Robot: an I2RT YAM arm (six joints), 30 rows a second.
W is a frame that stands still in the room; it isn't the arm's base.
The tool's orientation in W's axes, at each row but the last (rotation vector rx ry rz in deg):
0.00 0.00 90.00
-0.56 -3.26 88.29
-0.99 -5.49 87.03
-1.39 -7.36 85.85
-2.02 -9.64 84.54
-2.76 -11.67 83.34
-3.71 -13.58 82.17
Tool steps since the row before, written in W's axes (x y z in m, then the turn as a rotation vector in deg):
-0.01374 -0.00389 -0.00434 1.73 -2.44 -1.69
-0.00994 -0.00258 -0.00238 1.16 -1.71 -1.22
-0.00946 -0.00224 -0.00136 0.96 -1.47 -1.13
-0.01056 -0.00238 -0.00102 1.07 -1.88 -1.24
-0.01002 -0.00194 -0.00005 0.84 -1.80 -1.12
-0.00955 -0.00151 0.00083 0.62 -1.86 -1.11
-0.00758 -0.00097 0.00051 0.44 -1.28 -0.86
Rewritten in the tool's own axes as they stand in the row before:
-0.00389 0.01374 -0.00434 -2.44 -1.73 -1.69
-0.00294 0.00995 -0.00187 -1.71 -1.16 -1.22
-0.00277 0.00940 -0.00055 -1.48 -0.95 -1.13
-0.00315 0.01041 0.00020 -1.89 -1.08 -1.22
-0.00279 0.00971 0.00145 -1.82 -0.86 -1.08
-0.00238 0.00906 0.00255 -1.90 -0.66 -1.02
-0.00178 0.00714 0.00211 -1.32 -0.45 -0.80

